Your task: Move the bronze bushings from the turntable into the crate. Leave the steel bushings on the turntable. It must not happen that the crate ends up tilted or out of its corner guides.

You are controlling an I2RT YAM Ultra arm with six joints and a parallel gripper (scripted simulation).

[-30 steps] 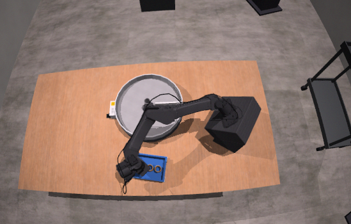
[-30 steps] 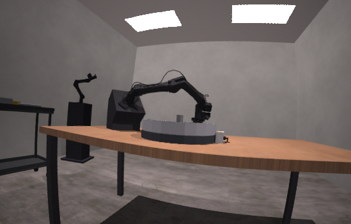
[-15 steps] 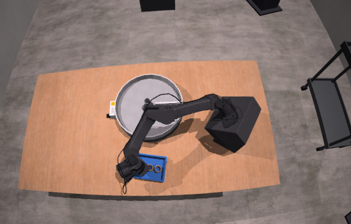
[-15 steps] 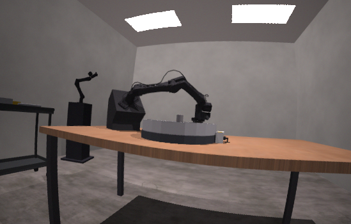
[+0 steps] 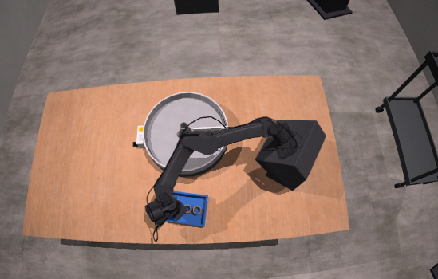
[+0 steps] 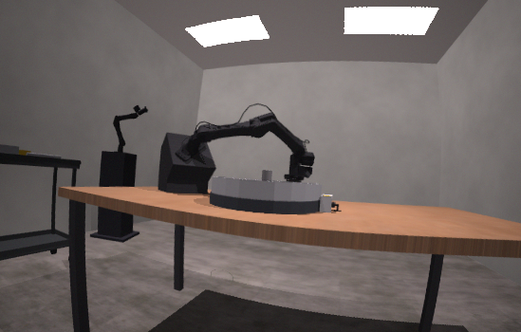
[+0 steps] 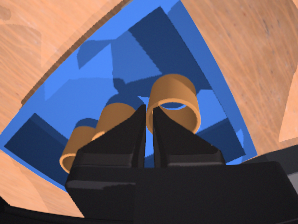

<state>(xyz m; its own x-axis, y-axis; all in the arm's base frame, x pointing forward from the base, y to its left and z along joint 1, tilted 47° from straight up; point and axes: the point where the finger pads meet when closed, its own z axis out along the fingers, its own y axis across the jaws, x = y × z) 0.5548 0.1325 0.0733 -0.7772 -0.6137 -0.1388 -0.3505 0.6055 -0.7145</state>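
Right now my hand is 40 mm past the blue crate, 10 mm to the right of it and 20 mm above it. From my hand the other things lie so: round grey turntable (170 mm behind, 340 mm to the right, 10 mm above).
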